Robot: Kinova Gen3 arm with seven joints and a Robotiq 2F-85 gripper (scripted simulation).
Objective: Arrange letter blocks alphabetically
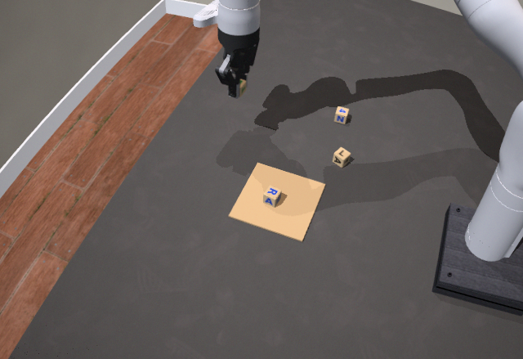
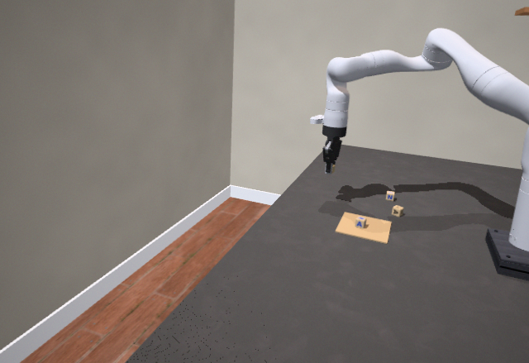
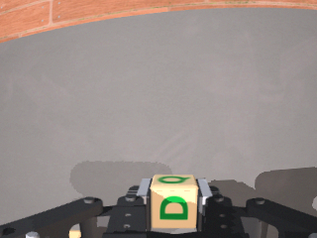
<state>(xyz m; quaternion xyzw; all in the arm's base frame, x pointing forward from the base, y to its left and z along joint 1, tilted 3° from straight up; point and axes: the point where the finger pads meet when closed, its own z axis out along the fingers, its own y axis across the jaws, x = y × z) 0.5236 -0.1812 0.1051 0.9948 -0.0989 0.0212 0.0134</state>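
The tan mat lies 13 cm behind my hand, 16 cm to the left of it and 12 cm below it.
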